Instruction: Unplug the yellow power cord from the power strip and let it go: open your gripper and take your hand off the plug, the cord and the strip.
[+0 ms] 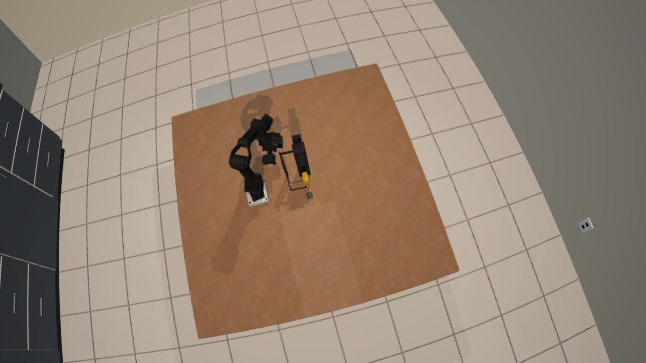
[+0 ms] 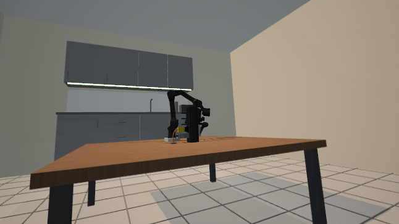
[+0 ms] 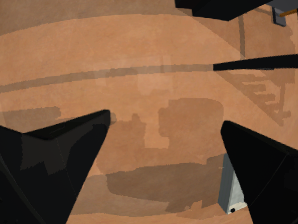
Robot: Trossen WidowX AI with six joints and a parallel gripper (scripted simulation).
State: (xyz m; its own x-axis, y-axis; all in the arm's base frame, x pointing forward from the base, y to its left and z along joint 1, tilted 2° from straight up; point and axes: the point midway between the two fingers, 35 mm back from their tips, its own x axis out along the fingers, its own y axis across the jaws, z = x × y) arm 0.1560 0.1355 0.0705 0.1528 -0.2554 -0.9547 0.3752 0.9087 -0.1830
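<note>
Right now the yellow plug is 17 cm to the right of my gripper tip, 9 cm ahead of it and 4 cm above it.
</note>
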